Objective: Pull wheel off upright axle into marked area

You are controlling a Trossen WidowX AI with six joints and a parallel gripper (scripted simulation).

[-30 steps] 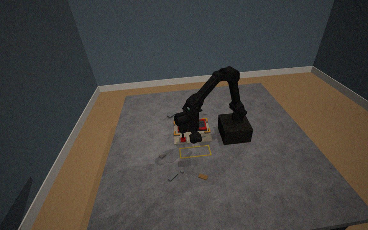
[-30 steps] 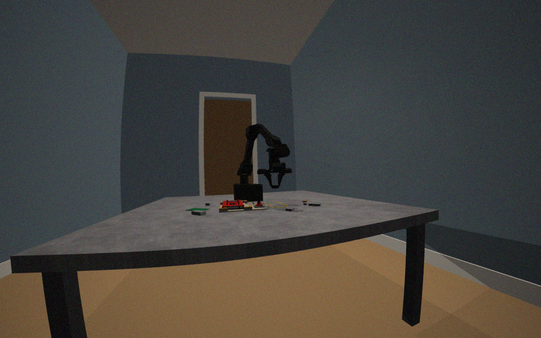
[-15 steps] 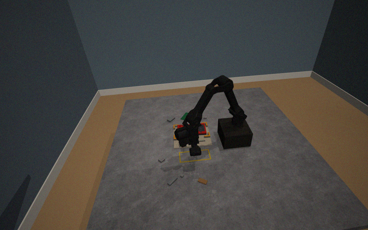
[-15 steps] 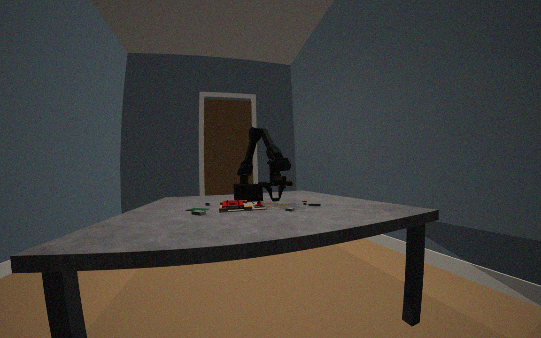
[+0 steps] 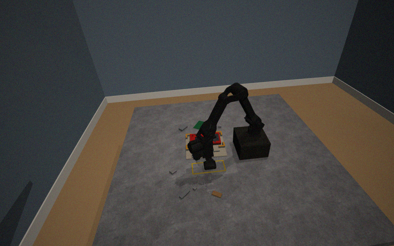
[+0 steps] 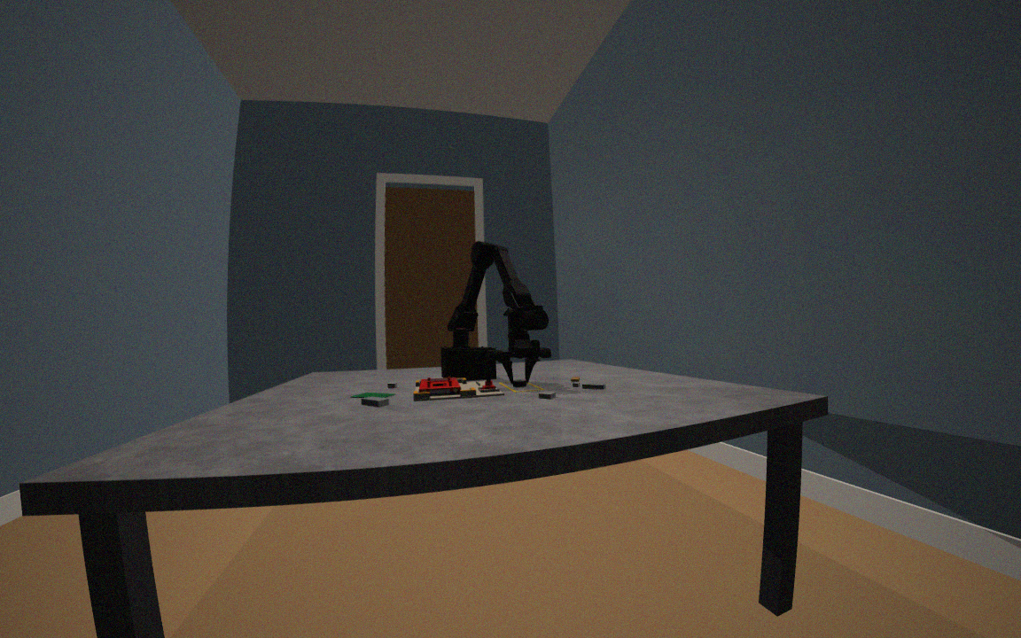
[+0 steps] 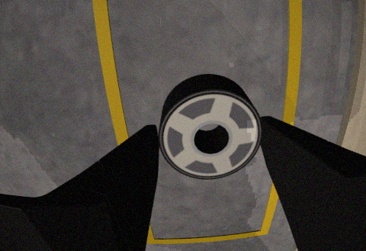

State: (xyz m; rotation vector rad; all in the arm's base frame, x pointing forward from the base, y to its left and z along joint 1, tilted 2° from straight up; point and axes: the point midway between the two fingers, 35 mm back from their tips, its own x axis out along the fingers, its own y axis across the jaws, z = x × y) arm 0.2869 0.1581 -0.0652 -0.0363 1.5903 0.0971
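The wheel lies right at my gripper tip. The rest, counted from my gripper tip: black axle: 10 cm to the right, 7 cm ahead, 3 cm above; then green tile: 41 cm to the right, 4 cm ahead, 1 cm below; then brown tile: 19 cm to the left, 3 cm behind.
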